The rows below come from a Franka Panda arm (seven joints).
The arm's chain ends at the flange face. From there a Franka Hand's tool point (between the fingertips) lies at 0.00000 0.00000 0.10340 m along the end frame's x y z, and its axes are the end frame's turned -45 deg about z.
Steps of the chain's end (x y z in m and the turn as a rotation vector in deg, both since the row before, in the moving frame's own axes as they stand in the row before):
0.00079 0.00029 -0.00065 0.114 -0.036 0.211
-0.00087 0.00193 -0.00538 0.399 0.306 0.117
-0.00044 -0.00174 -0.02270 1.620 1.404 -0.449
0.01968 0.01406 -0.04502 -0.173 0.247 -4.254
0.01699 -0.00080 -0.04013 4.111 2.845 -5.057
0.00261 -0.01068 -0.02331 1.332 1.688 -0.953
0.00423 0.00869 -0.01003 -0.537 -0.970 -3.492
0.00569 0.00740 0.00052 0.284 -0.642 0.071
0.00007 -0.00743 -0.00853 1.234 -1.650 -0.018
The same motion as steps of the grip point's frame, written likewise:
0.00045 0.00057 -0.00065 0.106 0.055 0.211
-0.00108 0.00063 -0.00538 0.066 0.499 0.117
0.00478 -0.00183 -0.02277 0.153 2.138 -0.449
0.00409 0.02439 -0.04502 -0.297 0.052 -4.254
0.02136 0.00945 -0.04052 0.895 4.919 -5.057
0.01325 -0.00528 -0.02338 -0.252 2.135 -0.953
-0.00509 0.00864 -0.01005 0.306 -1.066 -3.492
-0.00167 0.00807 0.00051 0.655 -0.253 0.071
0.00477 -0.00888 -0.00860 2.039 -0.294 -0.018

